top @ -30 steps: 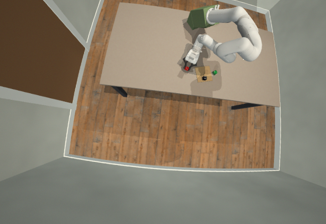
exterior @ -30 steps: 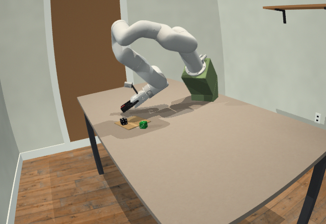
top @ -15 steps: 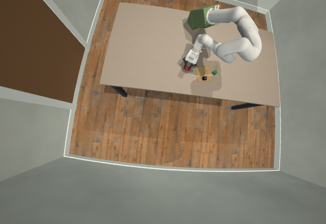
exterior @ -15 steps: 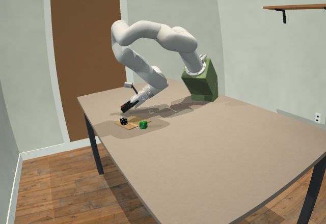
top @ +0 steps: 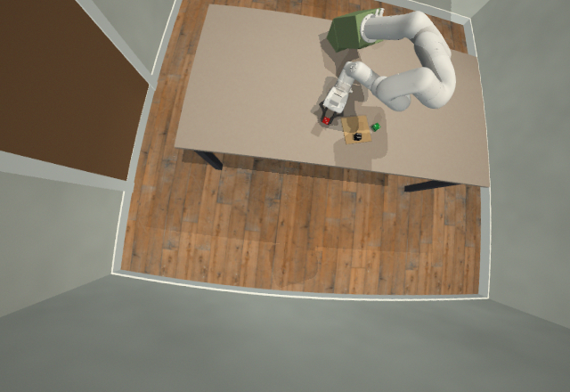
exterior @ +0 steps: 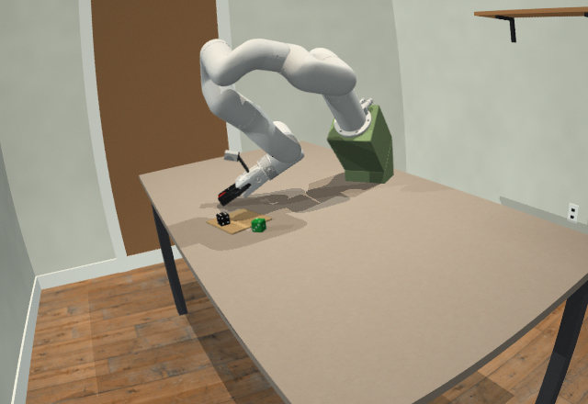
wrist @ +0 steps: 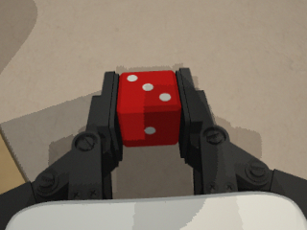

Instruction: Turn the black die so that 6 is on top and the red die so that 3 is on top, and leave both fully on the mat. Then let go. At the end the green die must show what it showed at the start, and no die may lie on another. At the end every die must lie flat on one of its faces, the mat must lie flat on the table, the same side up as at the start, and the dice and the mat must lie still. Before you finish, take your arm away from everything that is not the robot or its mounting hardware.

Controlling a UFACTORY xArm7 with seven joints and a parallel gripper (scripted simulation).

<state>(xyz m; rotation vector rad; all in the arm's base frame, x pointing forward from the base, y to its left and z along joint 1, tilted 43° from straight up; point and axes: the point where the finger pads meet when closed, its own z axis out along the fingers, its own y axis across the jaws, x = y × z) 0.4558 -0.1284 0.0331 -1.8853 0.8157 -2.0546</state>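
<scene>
The red die lies right at my hand. From my hand the other things lie so: tan mat: 160 mm to the left, 30 mm below; black die: 170 mm to the left, 50 mm ahead, 10 mm below; green die: 260 mm to the left, 30 mm behind, 10 mm below.
</scene>
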